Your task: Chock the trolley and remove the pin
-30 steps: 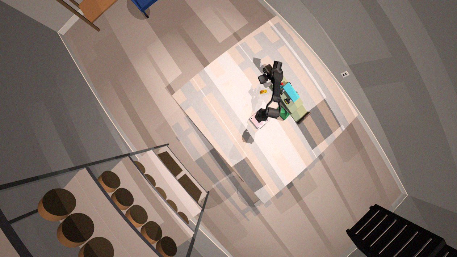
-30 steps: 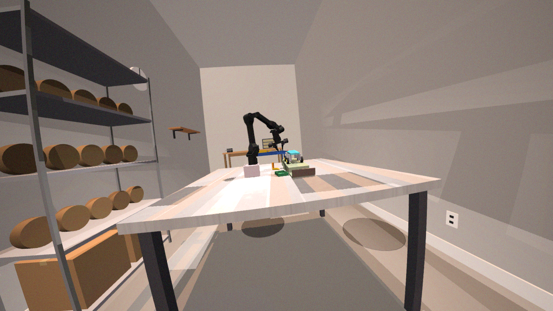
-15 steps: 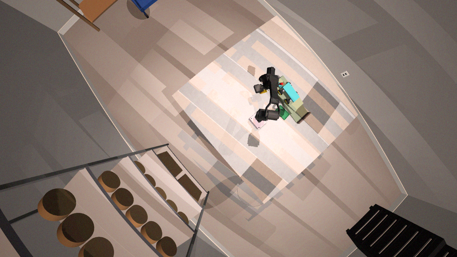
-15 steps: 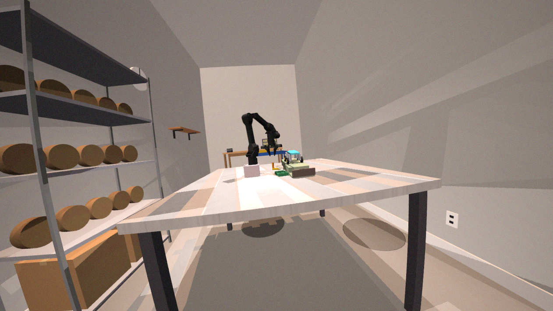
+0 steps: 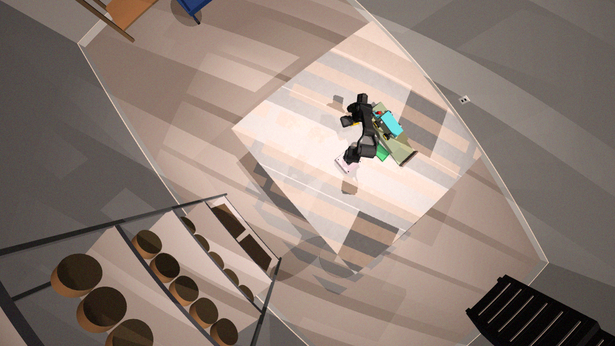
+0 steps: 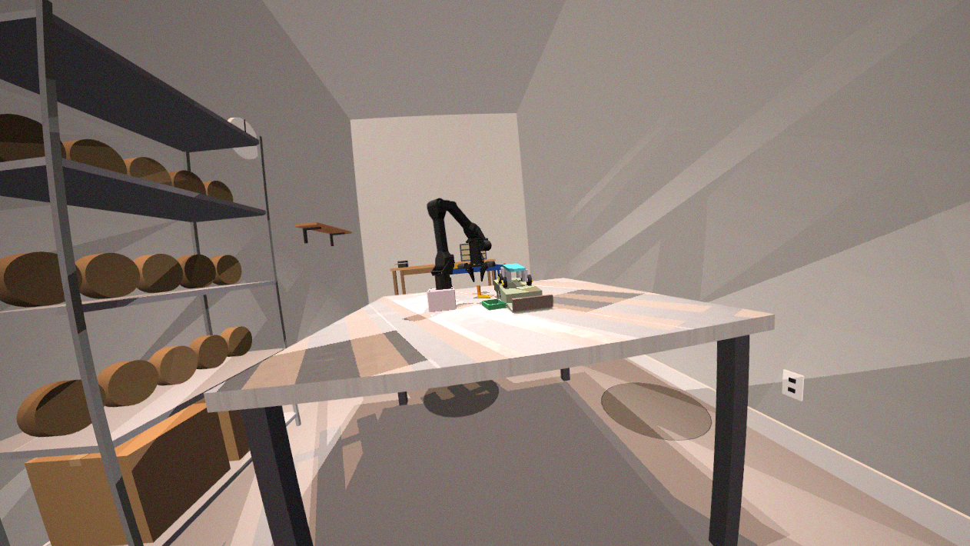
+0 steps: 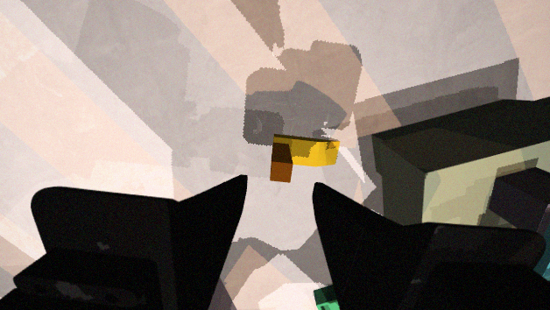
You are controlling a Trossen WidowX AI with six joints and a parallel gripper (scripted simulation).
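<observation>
My gripper tip is 2 cm short of the yellow chock, 1 cm to the left of it and 6 cm above it. Also, from my gripper tip: green tray: 5 cm ahead, 26 cm to the right, 9 cm below; trolley: 16 cm ahead, 15 cm to the right, 3 cm above; stop pin: 14 cm ahead, 4 cm to the right, 4 cm above.
</observation>
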